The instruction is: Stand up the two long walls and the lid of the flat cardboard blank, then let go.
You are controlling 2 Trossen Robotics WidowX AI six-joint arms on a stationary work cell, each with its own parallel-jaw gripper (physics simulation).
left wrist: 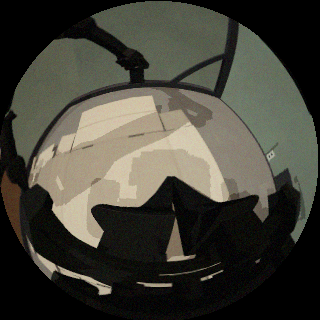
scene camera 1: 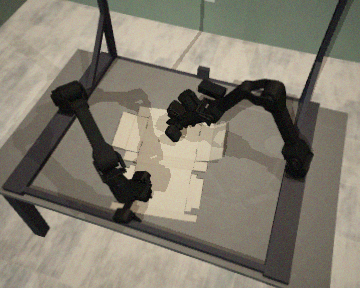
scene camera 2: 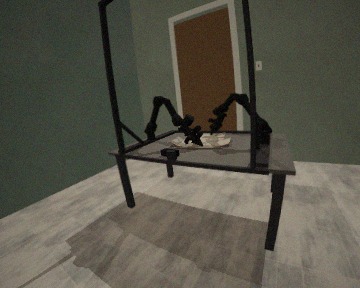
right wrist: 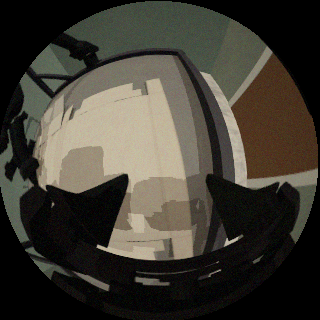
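Where they show: left gripper, fingertip midpoint: (left wrist: 170,179) (scene camera 1: 166,122) (scene camera 2: 202,145); right gripper, fingertip midpoint: (scene camera 1: 145,209) (scene camera 2: 212,133) (right wrist: 168,178); left arm's base at its link origin: (scene camera 1: 295,172) (scene camera 2: 151,139) (right wrist: 93,64); right arm's base at its link origin: (left wrist: 136,81) (scene camera 2: 264,142).
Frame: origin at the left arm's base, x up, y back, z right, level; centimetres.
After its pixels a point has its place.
Observation:
The pale cardboard blank (scene camera 1: 175,187) @[x -1.4, y -38.8, z -19.1 cm] (scene camera 2: 220,140) @[x -1.0, y -60.4, z -6.5 cm] (left wrist: 195,150) @[x -1.2, y -55.5, z 11.4 cm] (right wrist: 120,125) @[x -1.6, y -38.9, z -24.3 cm] lies spread on the table, with no panel clearly upright. Its side panel at the right in scene camera 1 may be slightly raised; I cannot tell. My left gripper (scene camera 1: 169,128) @[x -1.5, y -52.0, z 7.6 cm] (scene camera 2: 201,144) @[x -1.5, y -52.0, z 7.6 cm] (left wrist: 170,179) @[x -1.5, y -52.0, z 7.6 cm] is shut and empty, with its tips together low over the blank's far part in scene camera 1. My right gripper (scene camera 1: 144,209) @[x -1.6, y -45.5, z -30.4 cm] (scene camera 2: 213,132) @[x -1.6, y -45.5, z -30.4 cm] (right wrist: 168,178) @[x -1.6, y -45.5, z -30.4 cm] is wide open and empty, above the blank's near end in scene camera 1. Part of the blank is hidden under both arms.
The grey table (scene camera 1: 240,200) @[x -1.9, y -15.9, z -16.3 cm] (scene camera 2: 225,159) @[x -1.9, y -73.6, z 28.5 cm] has a dark raised frame (scene camera 1: 280,220) @[x 0.1, y -1.9, z -20.1 cm] around it, with upright posts (scene camera 2: 111,75) @[x 52.6, y -4.0, z 35.6 cm] at its sides. A black block (scene camera 1: 212,88) (scene camera 2: 170,152) sits at the edge on the far side in scene camera 1. Arm shadows cross the cardboard.

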